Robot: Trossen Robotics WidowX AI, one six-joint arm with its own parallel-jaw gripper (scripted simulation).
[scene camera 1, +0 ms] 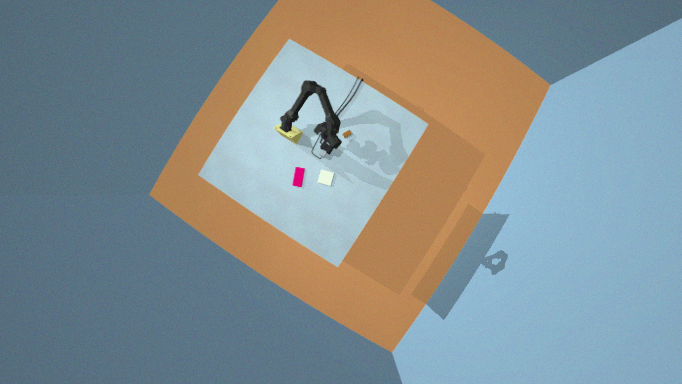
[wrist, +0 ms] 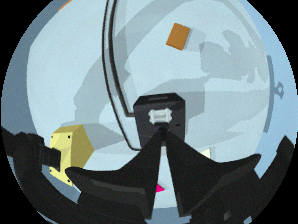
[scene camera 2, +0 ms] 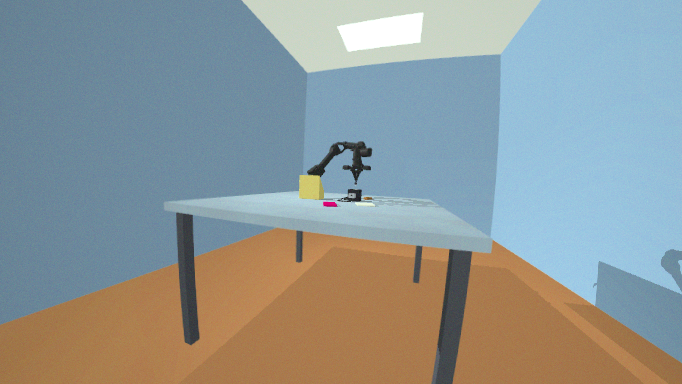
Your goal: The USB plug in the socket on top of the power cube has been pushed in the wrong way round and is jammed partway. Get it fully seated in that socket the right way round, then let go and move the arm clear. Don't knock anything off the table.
My gripper (wrist: 162, 135) carries a USB plug.
